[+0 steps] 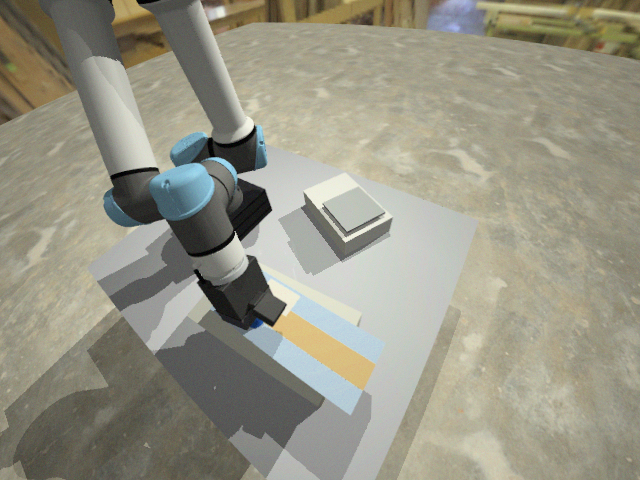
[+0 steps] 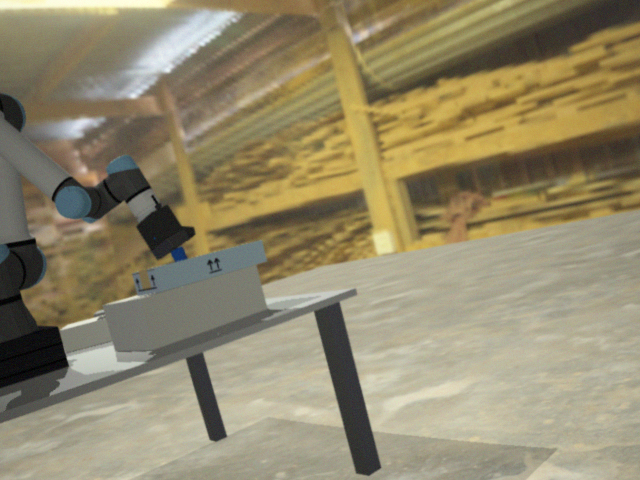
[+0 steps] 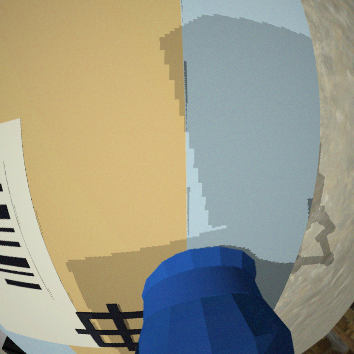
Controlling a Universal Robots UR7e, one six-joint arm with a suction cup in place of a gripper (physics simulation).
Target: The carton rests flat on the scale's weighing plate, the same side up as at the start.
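Frame: origin at the arm's base, x back, y right, z up, level; centimetres.
Seen in the pictures: hand, its tool point: point(image 1: 257, 322) point(image 2: 183, 265) point(image 3: 193, 261); arm's base, origin of its link: point(image 2: 10, 337).
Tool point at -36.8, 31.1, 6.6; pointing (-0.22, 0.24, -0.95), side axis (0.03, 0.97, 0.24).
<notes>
Offsets run from my tool point to a thing's top centre, as dx, dy, dz. Level surfaces: height alone.
The carton @(-7.0, -1.8, +1.4) point(image 1: 330, 351) point(image 2: 222, 267) point(image 3: 100, 165) is long, flat and light blue with an orange stripe. It lies flat on a beige-grey block, one end jutting past it, and double arrows on its side point up. My suction cup point(image 1: 255, 323) point(image 2: 178, 254) point(image 3: 200, 257) is blue and is shut on the carton's top, touching it beside the orange stripe, near the white barcode label @(-1.8, -6.2, +1.3) point(image 1: 283, 296) point(image 3: 14, 210). The contact spot itself is hidden. The scale @(-2.3, -47.0, -7.8) point(image 1: 366, 238) point(image 2: 86, 334) is a low white box apart from the carton; its grey weighing plate @(-5.9, -44.2, -7.8) point(image 1: 354, 208) carries nothing.
The block @(+0.1, -3.2, -4.7) point(image 1: 258, 359) point(image 2: 191, 315) stands on the grey table @(dz -16.9) point(image 1: 423, 242) point(image 2: 330, 298). The arm's black base point(image 1: 253, 206) point(image 2: 36, 356) stands at the table's other side, near the scale. The scale lies across a stretch of table from the block's long side.
</notes>
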